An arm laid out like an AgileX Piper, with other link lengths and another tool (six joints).
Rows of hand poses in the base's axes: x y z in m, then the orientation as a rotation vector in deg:
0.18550, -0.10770, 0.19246, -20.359, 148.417, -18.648
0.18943, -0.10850, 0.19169, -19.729, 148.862, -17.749
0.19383, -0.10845, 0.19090, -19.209, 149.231, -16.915
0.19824, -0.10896, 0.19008, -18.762, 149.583, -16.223
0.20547, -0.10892, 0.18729, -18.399, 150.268, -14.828
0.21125, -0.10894, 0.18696, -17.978, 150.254, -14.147
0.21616, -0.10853, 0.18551, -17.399, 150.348, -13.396
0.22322, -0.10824, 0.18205, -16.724, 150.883, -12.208
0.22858, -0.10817, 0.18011, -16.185, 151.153, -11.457
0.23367, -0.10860, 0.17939, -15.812, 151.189, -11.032
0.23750, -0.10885, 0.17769, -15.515, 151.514, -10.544
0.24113, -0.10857, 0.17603, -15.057, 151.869, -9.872
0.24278, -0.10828, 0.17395, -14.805, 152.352, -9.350
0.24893, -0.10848, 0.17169, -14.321, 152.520, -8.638
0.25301, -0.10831, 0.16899, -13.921, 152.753, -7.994
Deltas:
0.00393, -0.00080, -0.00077, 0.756, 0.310, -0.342
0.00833, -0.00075, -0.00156, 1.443, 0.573, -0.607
0.01274, -0.00126, -0.00238, 2.014, 0.838, -0.847
0.01997, -0.00122, -0.00517, 3.053, 1.457, -0.957
0.02575, -0.00124, -0.00550, 3.619, 1.380, -1.111
0.03066, -0.00083, -0.00695, 4.263, 1.384, -1.382
0.03772, -0.00054, -0.01041, 5.214, 1.820, -1.718
0.04308, -0.00047, -0.01235, 5.839, 2.016, -1.996
0.04817, -0.00090, -0.01307, 6.211, 2.002, -2.178
0.05200, -0.00115, -0.01477, 6.597, 2.289, -2.350
0.05563, -0.00087, -0.01643, 7.142, 2.588, -2.603
0.05728, -0.00058, -0.01851, 7.532, 3.043, -2.766
0.06343, -0.00078, -0.02077, 8.118, 3.163, -2.995
0.06751, -0.00061, -0.02347, 8.634, 3.360, -3.191

